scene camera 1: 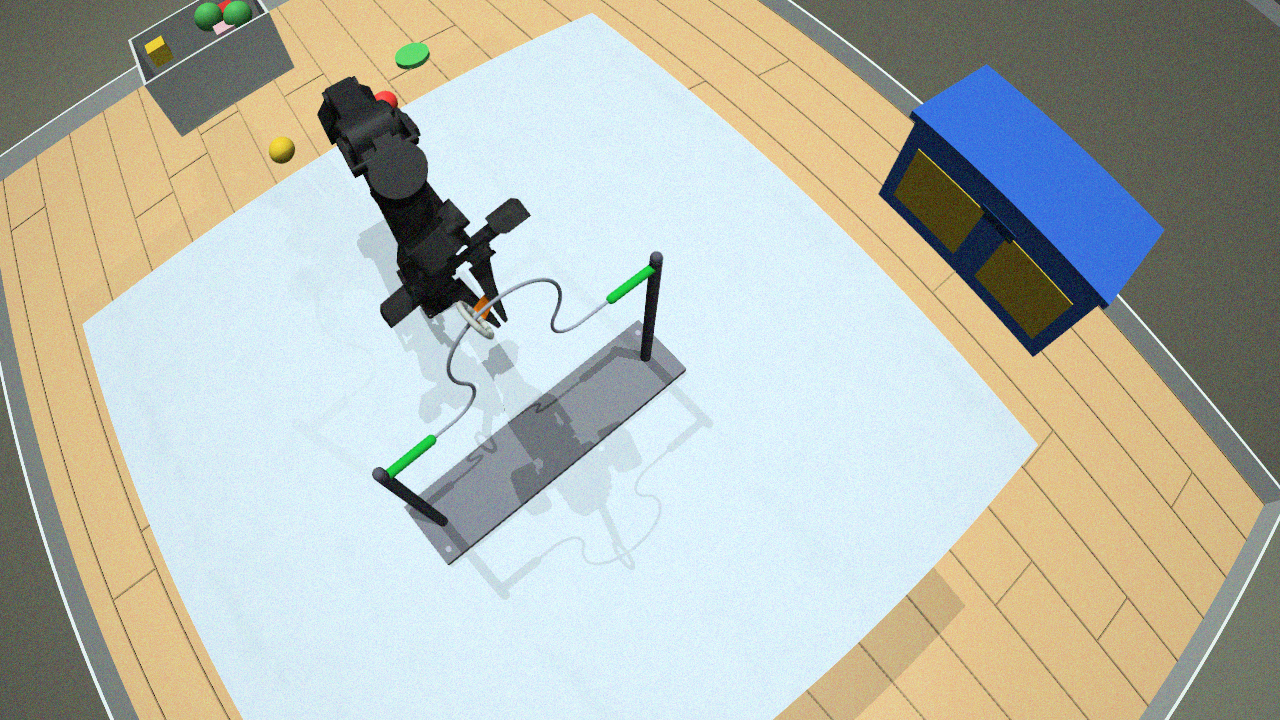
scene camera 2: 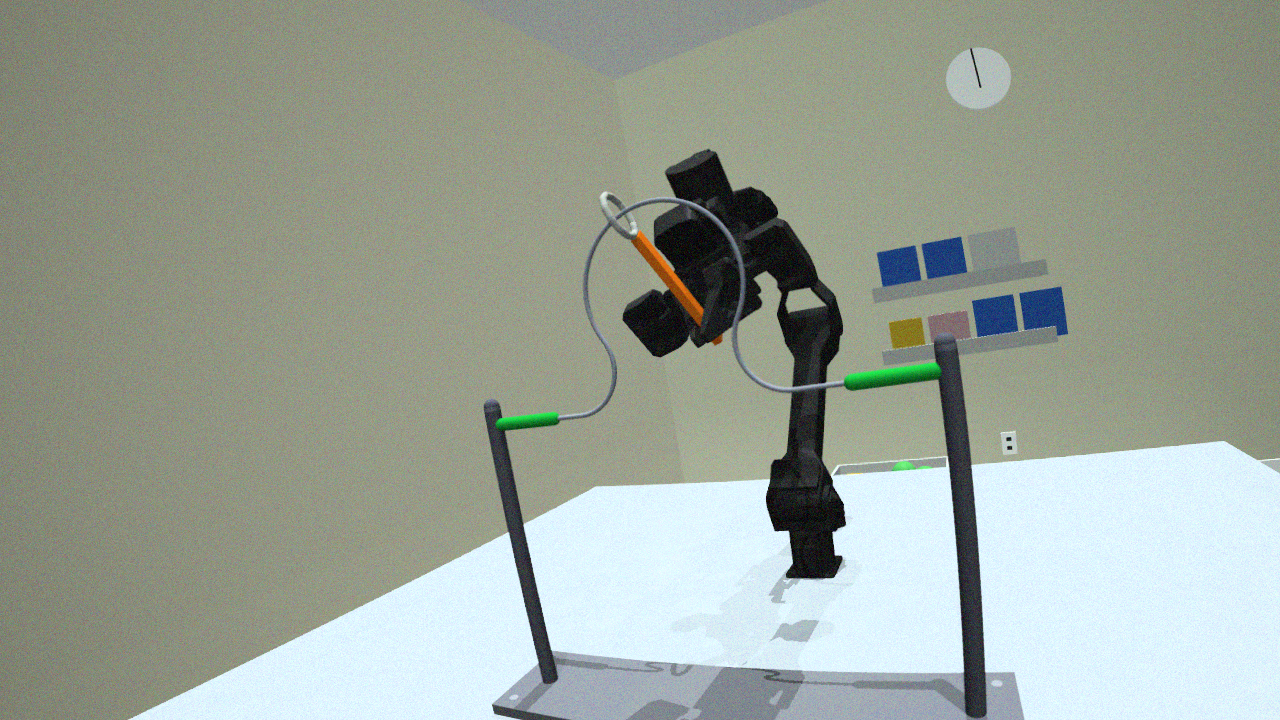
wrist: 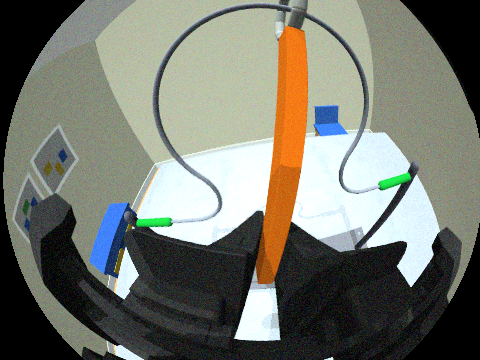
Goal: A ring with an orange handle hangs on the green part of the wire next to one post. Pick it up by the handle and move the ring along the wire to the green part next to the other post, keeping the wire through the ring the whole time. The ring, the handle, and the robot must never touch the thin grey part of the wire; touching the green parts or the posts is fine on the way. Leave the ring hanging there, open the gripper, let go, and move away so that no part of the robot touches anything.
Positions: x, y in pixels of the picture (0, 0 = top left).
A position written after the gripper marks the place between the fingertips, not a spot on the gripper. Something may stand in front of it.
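Labels:
Ring [scene camera 2: 638, 239], carried by the gripper [scene camera 2: 700, 341].

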